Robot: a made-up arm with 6 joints. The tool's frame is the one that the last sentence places.
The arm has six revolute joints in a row. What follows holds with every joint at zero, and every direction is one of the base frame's. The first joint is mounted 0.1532 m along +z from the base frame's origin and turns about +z. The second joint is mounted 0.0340 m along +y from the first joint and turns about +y. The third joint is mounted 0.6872 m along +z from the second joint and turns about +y. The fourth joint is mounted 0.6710 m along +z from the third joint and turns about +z. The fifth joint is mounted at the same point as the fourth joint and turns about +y. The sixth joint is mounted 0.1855 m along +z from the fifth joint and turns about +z. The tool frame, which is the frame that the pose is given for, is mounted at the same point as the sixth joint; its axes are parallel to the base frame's.
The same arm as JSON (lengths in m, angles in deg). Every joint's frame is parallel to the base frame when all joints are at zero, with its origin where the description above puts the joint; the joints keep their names.
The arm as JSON. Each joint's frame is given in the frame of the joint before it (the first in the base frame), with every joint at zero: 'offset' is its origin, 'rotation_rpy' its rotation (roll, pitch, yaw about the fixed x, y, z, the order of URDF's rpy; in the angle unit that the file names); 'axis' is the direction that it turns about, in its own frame. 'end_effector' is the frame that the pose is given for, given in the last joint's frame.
{"length_unit": "m", "angle_unit": "deg", "chain": [{"id": "joint 1", "offset": [0.0, 0.0, 0.1532], "rotation_rpy": [0.0, 0.0, 0.0], "axis": [0.0, 0.0, 1.0]}, {"id": "joint 2", "offset": [0.0, 0.034, 0.0], "rotation_rpy": [0.0, 0.0, 0.0], "axis": [0.0, 1.0, 0.0]}, {"id": "joint 3", "offset": [0.0, 0.0, 0.6872], "rotation_rpy": [0.0, 0.0, 0.0], "axis": [0.0, 1.0, 0.0]}, {"id": "joint 4", "offset": [0.0, 0.0, 0.671], "rotation_rpy": [0.0, 0.0, 0.0], "axis": [0.0, 0.0, 1.0]}, {"id": "joint 5", "offset": [0.0, 0.0, 0.0], "rotation_rpy": [0.0, 0.0, 0.0], "axis": [0.0, 1.0, 0.0]}, {"id": "joint 6", "offset": [0.0, 0.0, 0.1855], "rotation_rpy": [0.0, 0.0, 0.0], "axis": [0.0, 0.0, 1.0]}], "end_effector": {"offset": [0.0, 0.0, 0.0], "rotation_rpy": [0.0, 0.0, 0.0]}}
